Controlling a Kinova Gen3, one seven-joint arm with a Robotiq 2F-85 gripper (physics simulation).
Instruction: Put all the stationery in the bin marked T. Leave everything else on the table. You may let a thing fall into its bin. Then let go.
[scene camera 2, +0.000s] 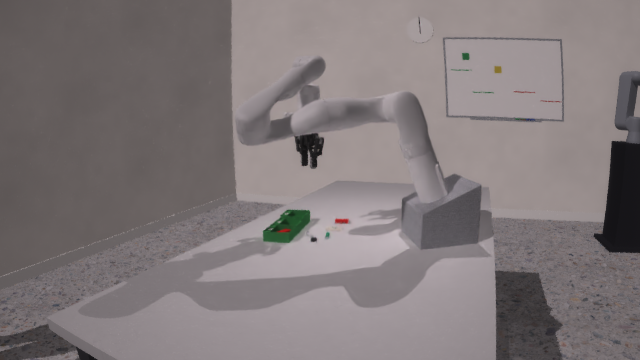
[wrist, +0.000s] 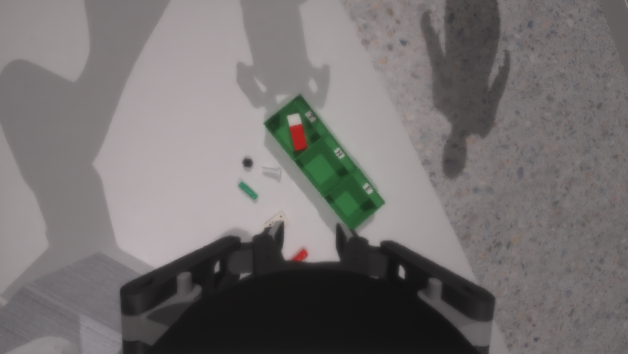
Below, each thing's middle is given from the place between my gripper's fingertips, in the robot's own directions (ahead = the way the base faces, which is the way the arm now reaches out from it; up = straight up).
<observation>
My hand is 19 cm above the green three-compartment bin (scene camera 2: 295, 220), 7 cm short of it and 3 cm to the right of it.
</observation>
